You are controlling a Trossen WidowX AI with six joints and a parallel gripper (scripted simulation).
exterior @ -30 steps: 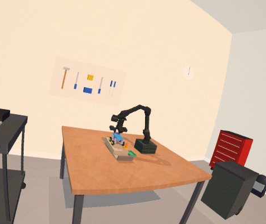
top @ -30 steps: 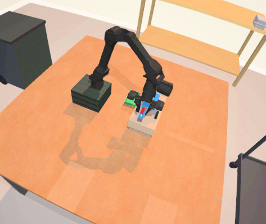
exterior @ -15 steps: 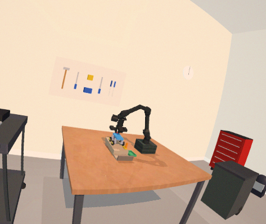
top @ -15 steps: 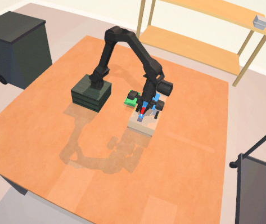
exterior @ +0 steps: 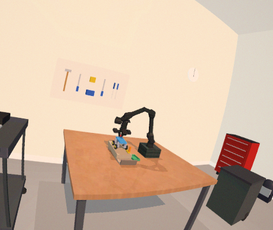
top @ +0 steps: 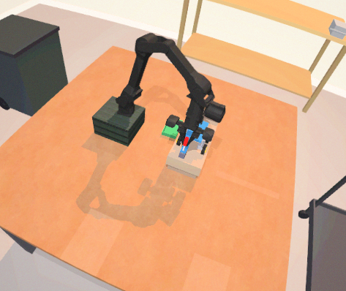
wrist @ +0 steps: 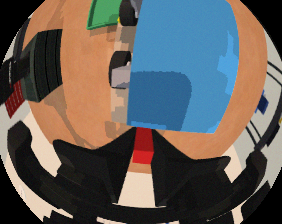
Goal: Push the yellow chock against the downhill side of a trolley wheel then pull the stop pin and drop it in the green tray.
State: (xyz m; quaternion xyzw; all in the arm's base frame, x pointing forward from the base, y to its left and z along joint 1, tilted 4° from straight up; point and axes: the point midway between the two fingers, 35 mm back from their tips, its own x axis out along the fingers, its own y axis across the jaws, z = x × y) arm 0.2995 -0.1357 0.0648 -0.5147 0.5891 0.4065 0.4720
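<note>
Now: gripper tip 8 cm past the green tray, 20 cm to the right of it and 14 cm above it. The rest, counted from my gripper tip: blue trolley (3 cm ahead, 9 cm to the left, 3 cm below); then red-headed stop pin (right at my gripper tip); then beige ramp (4 cm ahead, 9 cm to the left, 9 cm below).
</note>
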